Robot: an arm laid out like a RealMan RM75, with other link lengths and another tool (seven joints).
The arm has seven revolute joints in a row. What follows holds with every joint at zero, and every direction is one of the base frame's.
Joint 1 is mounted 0.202 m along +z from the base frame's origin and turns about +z.
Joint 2 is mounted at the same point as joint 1 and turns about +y.
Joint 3 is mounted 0.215 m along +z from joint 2 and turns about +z.
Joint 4 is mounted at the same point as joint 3 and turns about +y.
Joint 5 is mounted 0.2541 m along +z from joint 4 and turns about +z.
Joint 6 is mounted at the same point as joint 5 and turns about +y.
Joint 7 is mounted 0.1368 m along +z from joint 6 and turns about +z.
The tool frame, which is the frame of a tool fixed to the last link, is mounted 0.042 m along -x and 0.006 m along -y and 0.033 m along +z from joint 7; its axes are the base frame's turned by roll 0, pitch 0.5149 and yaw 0.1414 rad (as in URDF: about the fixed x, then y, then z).
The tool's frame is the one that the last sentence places.
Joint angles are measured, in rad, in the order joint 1, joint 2, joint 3, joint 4, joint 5, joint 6, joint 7. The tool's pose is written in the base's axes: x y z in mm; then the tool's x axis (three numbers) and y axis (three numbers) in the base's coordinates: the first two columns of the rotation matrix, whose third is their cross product. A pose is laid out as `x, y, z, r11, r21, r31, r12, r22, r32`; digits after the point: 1 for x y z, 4 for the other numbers.
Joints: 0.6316, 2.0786, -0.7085, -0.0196, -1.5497, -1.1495, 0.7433
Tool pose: 242.1, 366.5, -113.5, 0.7458, -0.6252, -0.2299, -0.6660, -0.6934, -0.2751
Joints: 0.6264, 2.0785, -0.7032, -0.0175, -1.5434, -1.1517, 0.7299
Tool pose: 243.6, 365.6, -112.4, 0.7451, -0.6234, -0.2370, -0.6668, -0.6894, -0.2829
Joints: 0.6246, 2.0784, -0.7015, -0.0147, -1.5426, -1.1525, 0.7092
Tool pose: 243.7, 364.2, -112.9, 0.7538, -0.6140, -0.2340, -0.6568, -0.6942, -0.2945
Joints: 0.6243, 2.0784, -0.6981, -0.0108, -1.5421, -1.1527, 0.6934
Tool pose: 243.6, 363.3, -113.4, 0.7593, -0.6076, -0.2328, -0.6503, -0.6969, -0.3024
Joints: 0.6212, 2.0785, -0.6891, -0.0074, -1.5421, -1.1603, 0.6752
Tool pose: 243.4, 361.7, -112.8, 0.7644, -0.5989, -0.2389, -0.6445, -0.6992, -0.3093
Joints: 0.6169, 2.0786, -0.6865, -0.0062, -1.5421, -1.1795, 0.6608
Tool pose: 241.8, 359.0, -111.8, 0.7728, -0.5846, -0.2472, -0.6347, -0.7084, -0.3088
